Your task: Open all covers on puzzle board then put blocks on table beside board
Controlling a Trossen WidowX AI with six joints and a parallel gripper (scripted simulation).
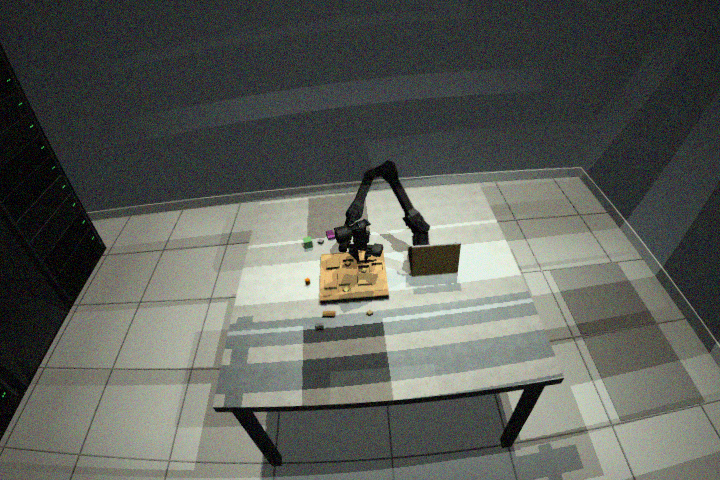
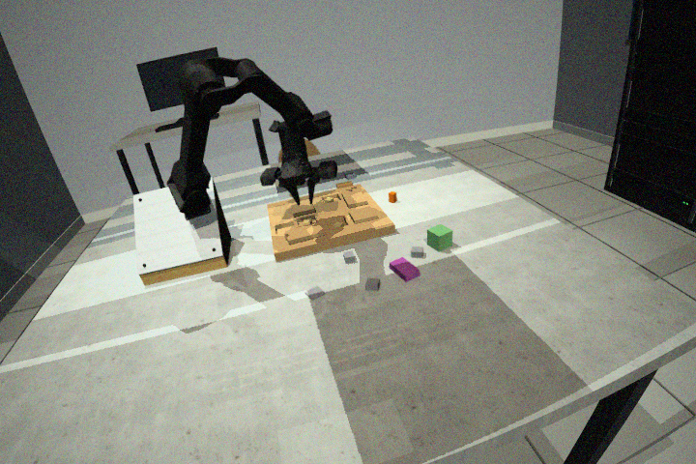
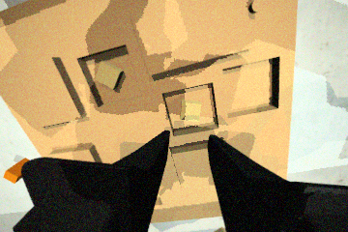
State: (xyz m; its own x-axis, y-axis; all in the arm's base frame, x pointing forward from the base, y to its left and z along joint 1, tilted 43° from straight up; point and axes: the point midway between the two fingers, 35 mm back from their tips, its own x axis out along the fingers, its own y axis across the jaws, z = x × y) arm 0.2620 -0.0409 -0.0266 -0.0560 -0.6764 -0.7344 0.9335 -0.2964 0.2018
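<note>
The tan puzzle board lies 50 mm ahead of my gripper tip and 50 mm below it. Also, from my gripper tip: magenta block: 140 mm ahead, 290 mm to the right, 60 mm below; brown block: 170 mm ahead, 220 mm to the left, 60 mm below; orange cylinder: 250 mm ahead, 30 mm to the left, 60 mm below.
</note>
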